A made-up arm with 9 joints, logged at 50 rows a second.
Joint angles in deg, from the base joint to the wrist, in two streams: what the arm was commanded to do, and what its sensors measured. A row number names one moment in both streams.
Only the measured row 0 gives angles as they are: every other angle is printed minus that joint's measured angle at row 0.
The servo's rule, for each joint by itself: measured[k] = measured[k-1] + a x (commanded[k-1-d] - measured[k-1]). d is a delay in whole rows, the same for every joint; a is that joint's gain. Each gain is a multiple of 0.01, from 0.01 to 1. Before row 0 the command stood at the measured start. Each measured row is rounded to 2 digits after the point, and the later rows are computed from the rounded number. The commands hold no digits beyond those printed.
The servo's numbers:
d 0
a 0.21 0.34 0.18 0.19 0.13 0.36 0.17 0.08 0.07
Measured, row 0:
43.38, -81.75, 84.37, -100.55, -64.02, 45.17, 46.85, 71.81, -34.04
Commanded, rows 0 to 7:
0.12, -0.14, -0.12, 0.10, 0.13, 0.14, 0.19, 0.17, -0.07
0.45, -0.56, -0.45, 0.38, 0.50, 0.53, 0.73, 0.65, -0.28
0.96, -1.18, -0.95, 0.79, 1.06, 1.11, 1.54, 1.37, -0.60
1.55, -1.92, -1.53, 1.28, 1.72, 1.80, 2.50, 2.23, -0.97
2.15, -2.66, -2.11, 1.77, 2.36, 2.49, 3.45, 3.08, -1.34
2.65, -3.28, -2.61, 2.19, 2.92, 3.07, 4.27, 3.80, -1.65
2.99, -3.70, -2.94, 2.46, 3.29, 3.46, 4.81, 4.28, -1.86
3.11, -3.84, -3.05, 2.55, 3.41, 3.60, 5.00, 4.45, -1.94
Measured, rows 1 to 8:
0.03, -0.05, -0.02, 0.02, 0.02, 0.05, 0.03, 0.01, 0.00
0.12, -0.22, -0.10, 0.09, 0.08, 0.22, 0.15, 0.06, -0.02
0.30, -0.55, -0.25, 0.22, 0.21, 0.54, 0.39, 0.16, -0.06
0.56, -1.02, -0.48, 0.42, 0.41, 0.99, 0.75, 0.33, -0.12
0.89, -1.58, -0.77, 0.68, 0.66, 1.53, 1.21, 0.55, -0.21
1.26, -2.16, -1.10, 0.97, 0.95, 2.08, 1.73, 0.81, -0.31
1.62, -2.68, -1.43, 1.25, 1.25, 2.58, 2.25, 1.09, -0.42
1.93, -3.07, -1.72, 1.50, 1.53, 2.95, 2.72, 1.36, -0.53

